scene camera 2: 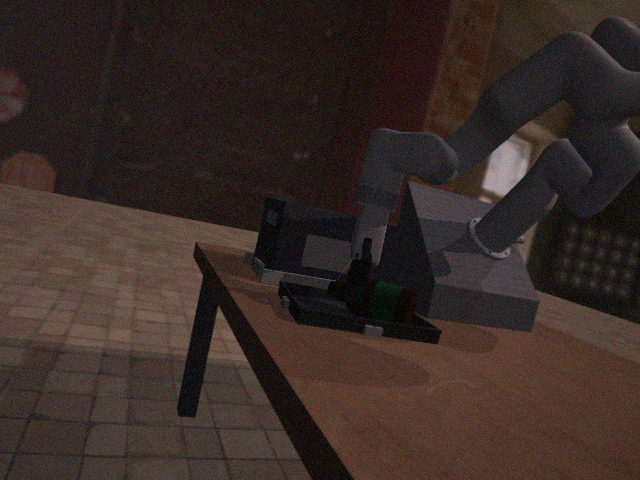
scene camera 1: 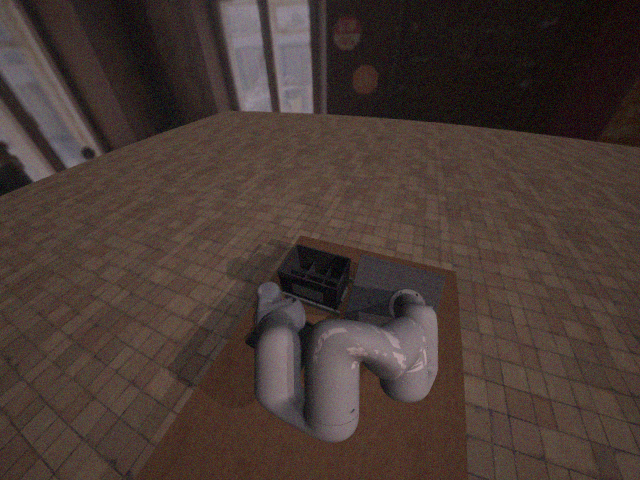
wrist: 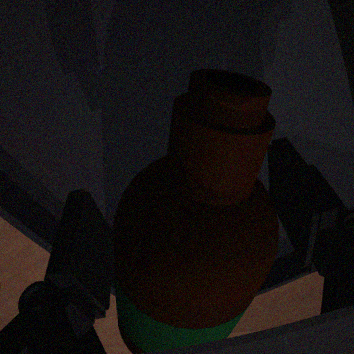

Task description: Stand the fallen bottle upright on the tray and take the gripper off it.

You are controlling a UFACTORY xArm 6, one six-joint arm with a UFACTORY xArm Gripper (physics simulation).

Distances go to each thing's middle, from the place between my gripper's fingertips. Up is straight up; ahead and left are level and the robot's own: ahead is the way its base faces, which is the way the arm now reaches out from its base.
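Brown bottle [wrist: 195,232]: 3 cm to the left of my hand and 3 cm behind it.
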